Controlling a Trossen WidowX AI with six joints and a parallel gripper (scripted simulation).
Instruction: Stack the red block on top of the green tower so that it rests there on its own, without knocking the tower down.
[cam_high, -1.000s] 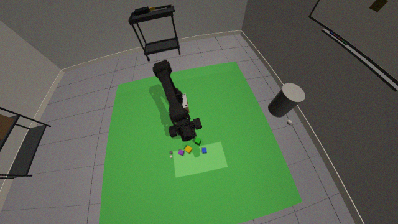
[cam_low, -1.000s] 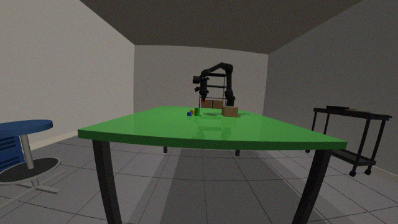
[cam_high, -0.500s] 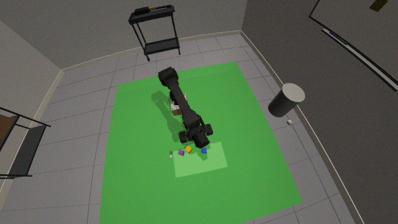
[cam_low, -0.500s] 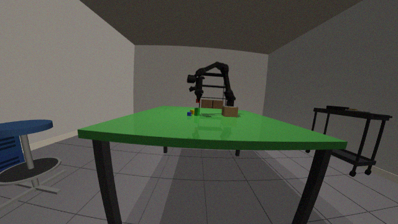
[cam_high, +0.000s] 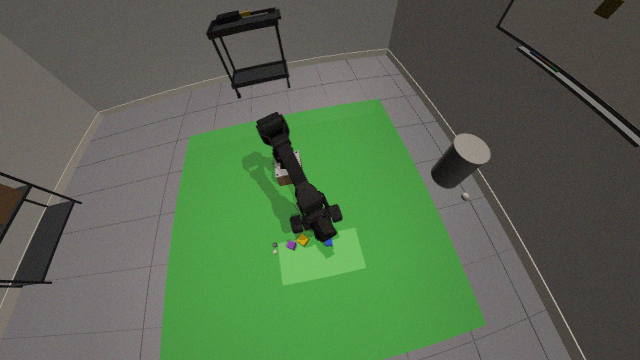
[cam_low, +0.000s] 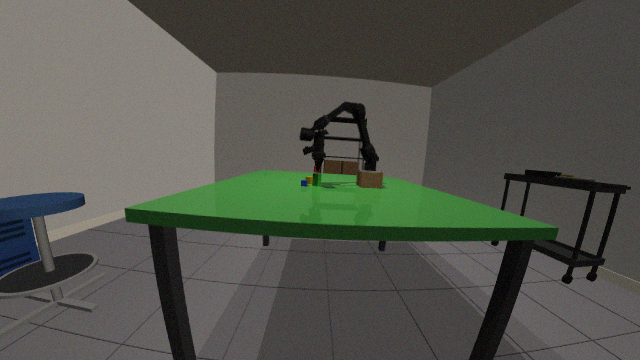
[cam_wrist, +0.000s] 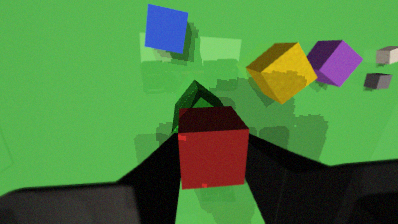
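Now: the blue block 70 mm below my gripper tip, 60 mm ahead of it and 40 mm to the left of it. From my gripper tip the other things lie so: red block: 10 mm above; then yellow block: 70 mm to the right, 60 mm below, 50 mm ahead; then purple block: 120 mm to the right, 70 mm below, 70 mm ahead.
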